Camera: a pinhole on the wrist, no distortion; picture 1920 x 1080 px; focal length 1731.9 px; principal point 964.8 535.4 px. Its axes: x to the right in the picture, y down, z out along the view. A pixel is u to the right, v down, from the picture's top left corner.
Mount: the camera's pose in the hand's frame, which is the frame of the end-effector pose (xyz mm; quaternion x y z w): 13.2 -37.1 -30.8 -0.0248 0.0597 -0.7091 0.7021
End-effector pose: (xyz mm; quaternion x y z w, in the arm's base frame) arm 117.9 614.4 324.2 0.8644 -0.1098 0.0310 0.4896
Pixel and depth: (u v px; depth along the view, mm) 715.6 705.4 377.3
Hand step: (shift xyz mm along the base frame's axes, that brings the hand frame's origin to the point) 75.1 -305.7 -163.4
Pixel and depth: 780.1 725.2 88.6
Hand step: 36.7 -37.5 -50.8
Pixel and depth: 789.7 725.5 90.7
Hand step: 37.1 -39.1 -52.1
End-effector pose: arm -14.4 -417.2 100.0 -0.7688 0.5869 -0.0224 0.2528
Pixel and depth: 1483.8 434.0 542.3
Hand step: 381.8 183.4 -355.8
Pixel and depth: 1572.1 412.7 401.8
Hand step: 306.4 139.9 -243.4
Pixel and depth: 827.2 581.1 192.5
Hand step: 93.9 26.1 -137.4
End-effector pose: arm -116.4 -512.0 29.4 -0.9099 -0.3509 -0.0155 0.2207
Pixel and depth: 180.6 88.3 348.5
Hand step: 0.2 48.8 -347.1
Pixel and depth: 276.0 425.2 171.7
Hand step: 14.2 59.5 -134.5
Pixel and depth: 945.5 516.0 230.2
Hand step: -26.1 135.9 -153.6
